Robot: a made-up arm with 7 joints.
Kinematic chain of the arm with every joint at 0, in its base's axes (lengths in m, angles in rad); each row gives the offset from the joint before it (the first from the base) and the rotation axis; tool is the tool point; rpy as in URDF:
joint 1: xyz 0.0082 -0.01 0.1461 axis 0 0.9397 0.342
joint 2: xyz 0 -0.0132 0.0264 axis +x
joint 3: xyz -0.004 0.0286 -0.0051 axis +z
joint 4: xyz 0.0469 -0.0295 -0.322 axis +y
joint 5: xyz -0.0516 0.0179 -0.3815 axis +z
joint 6: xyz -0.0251 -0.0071 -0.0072 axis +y
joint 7: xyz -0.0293 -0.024 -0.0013 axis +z
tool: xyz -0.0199 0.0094 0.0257 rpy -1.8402 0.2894 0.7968
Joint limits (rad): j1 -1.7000..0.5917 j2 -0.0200..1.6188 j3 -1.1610..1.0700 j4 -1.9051..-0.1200 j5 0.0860..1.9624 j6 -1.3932..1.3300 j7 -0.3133..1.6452
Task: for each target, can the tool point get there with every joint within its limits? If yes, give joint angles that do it. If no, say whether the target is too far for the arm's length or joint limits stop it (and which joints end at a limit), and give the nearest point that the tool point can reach.
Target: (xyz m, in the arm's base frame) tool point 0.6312 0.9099 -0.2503
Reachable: no: too far | nearest point 0.4063 0.5844 -0.1048 | short by 0.422 m
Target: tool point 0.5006 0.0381 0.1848
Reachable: yes | joints -0.7274 0.5008 0.0658 -1.6186 1.4184 1.0113 -0.0771
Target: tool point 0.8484 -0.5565 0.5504
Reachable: no: too far | nearest point 0.6037 -0.3712 0.3928 | short by 0.345 m
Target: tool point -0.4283 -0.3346 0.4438
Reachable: no: joint limits stop it (at a limit: joint 1, joint 2, joint 4, joint 5, joint 6) | nearest point 0.0070 -0.4064 0.3790 | short by 0.446 m
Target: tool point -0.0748 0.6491 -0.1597
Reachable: yes | joints 0.2742 1.2877 -0.6816 -0.4483 0.6801 -0.9910 0.7210
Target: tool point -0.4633 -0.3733 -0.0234
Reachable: no: joint limits stop it (at a limit: joint 1, joint 2, joint 3) | nearest point -0.2649 -0.2775 -0.3852 | short by 0.424 m
